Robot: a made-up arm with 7 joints. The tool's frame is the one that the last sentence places. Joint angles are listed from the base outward.
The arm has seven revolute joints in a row. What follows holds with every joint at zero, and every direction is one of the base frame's. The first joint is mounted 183 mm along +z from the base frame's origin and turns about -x. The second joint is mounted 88.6 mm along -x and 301 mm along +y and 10.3 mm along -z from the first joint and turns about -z. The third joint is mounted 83.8 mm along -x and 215.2 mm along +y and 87.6 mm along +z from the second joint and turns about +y. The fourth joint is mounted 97.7 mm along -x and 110.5 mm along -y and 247.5 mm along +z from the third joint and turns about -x. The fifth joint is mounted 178.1 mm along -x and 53.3 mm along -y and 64.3 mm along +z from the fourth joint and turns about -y. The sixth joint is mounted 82.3 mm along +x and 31.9 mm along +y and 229.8 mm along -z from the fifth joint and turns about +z. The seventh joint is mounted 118 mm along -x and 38.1 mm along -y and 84.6 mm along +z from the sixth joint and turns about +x. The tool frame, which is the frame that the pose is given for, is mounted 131.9 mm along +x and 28.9 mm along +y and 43 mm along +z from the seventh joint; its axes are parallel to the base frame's.
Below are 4 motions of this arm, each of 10 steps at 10 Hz.
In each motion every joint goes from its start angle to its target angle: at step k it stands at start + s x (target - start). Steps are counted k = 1, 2, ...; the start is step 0. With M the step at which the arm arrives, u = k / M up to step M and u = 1 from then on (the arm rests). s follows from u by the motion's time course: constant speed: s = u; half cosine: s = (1 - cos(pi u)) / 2; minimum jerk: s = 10 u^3 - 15 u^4 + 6 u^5.
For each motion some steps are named. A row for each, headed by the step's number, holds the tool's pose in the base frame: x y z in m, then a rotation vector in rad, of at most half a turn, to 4 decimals.
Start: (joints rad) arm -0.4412 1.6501 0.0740 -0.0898 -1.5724 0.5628 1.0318
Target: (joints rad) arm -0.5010 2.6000 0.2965 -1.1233 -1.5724 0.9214 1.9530
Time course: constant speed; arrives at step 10
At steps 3, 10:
3: 0.1334 0.4917 0.7409 -2.6146 0.1837 0.7560
10: 0.3673 0.1737 0.6642 -1.8985 1.3353 -0.6257

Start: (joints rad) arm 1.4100 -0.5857 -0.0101 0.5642 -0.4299 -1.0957 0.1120
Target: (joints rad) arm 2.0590 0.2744 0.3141 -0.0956 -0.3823 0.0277 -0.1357
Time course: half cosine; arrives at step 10
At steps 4, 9, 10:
4: -0.3896 0.2837 -0.0969 -2.1035 -0.1716 -0.6312
9: -0.3061 0.0760 -0.3558 -1.8986 0.2275 -0.8131
10: -0.3007 0.0655 -0.3624 -1.8870 0.2291 -0.8072

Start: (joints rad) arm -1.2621 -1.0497 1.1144 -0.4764 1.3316 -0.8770 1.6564
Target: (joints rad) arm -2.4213 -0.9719 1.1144 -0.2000 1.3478 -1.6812 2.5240
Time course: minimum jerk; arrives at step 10
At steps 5, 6, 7, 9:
5: -0.0738 -0.4088 0.4785 -2.0210 0.0728 0.6990
6: -0.0822 -0.4617 0.3984 -1.6424 0.0644 0.7846
7: -0.0881 -0.4954 0.3240 -1.3256 0.0536 0.8561
9: -0.0927 -0.5181 0.2445 -1.0126 0.0396 0.9288

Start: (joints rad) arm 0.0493 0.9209 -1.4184 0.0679 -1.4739 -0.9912 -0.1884
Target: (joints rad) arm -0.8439 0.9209 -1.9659 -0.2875 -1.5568 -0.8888 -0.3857
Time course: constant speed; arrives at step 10
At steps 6, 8, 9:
6: -0.1609 0.6232 0.1306 0.1239 0.4236 -1.6640
8: -0.1290 0.6038 0.2076 0.2115 0.4686 -1.5719
9: -0.1127 0.5897 0.2445 0.2531 0.4869 -1.5287

